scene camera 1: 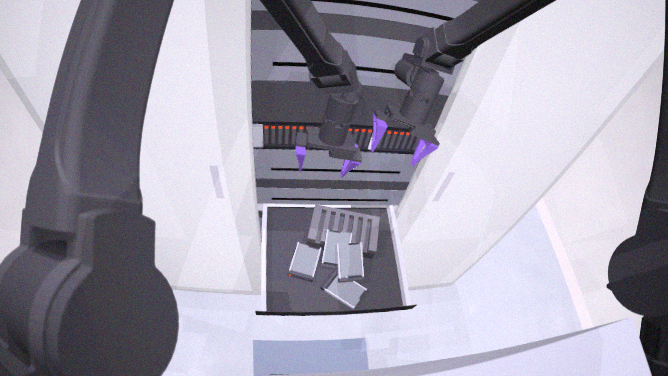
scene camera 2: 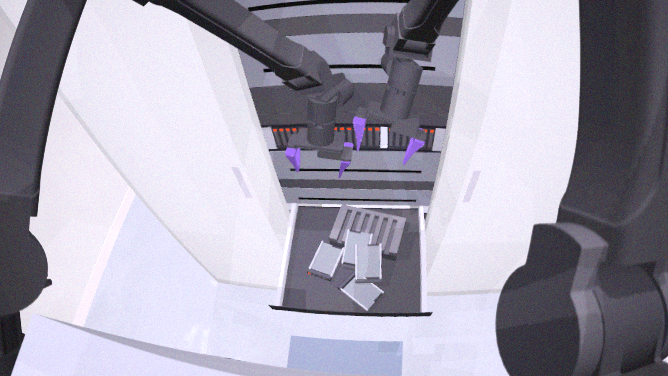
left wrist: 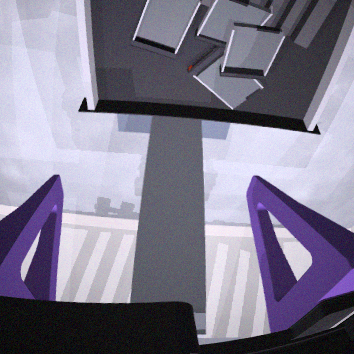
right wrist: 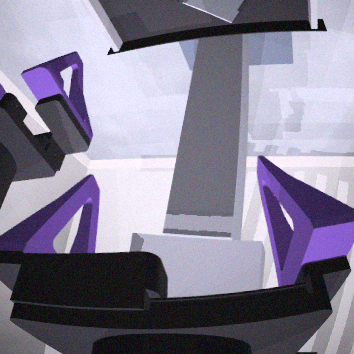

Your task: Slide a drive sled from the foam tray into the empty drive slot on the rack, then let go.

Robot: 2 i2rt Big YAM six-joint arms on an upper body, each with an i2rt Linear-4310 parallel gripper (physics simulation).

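Places are measured from the left arm's base along level axes (x back, y right, z up), in centimetres.
Pixels of known places: left gripper, fingertip midpoint: (scene camera 1: 320, 173) (scene camera 2: 318, 173) (left wrist: 157, 183) (right wrist: 35, 72); right gripper, fingertip midpoint: (scene camera 1: 392, 158) (scene camera 2: 381, 156) (right wrist: 173, 172).
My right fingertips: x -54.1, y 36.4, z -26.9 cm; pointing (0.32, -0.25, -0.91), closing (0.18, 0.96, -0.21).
Ahead of a thing's pixels: the offset from my right fingertips to its top centre. "spot": to the spot under its first point.
In the rack's drive row @(spot: dz -11.2, dx -16.2, dy -23.8 cm) (scene camera 1: 280, 137) (scene camera 2: 285, 139), orange marks line the top; one pale upright strip @(spot: dz -14.5, dx -20.3, dy +1.3 cm) (scene camera 2: 384, 137) without an orange mark shows between dark drives. I cannot tell whether it is the slot. A grey slotted foam tray @(spot: dz -40.2, dx -1.8, dy +5.2 cm) (scene camera 1: 372, 240) (scene camera 2: 396, 237) lies in the pulled-out drawer. Several silver drive sleds @(dz -44.0, dx +3.1, dy -15.8 cm) (scene camera 1: 305, 260) (scene camera 2: 326, 259) (left wrist: 167, 22) lie loose against and before it, some overlapping. My left gripper (scene camera 1: 321, 172) (scene camera 2: 319, 173) (left wrist: 157, 183) is open and empty before the rack. My right gripper (scene camera 1: 393, 157) (scene camera 2: 381, 157) (right wrist: 173, 172) is open and empty before the row's right part.
The drawer @(spot: dz -44.2, dx +20.8, dy -7.8 cm) (scene camera 1: 335, 313) (scene camera 2: 350, 313) (left wrist: 200, 111) juts out below the row, with raised pale side walls. White door panels (scene camera 1: 450, 175) (scene camera 2: 240, 125) flank the rack opening on both sides. The two grippers hang close beside each other; part of the left one shows in the right wrist view.
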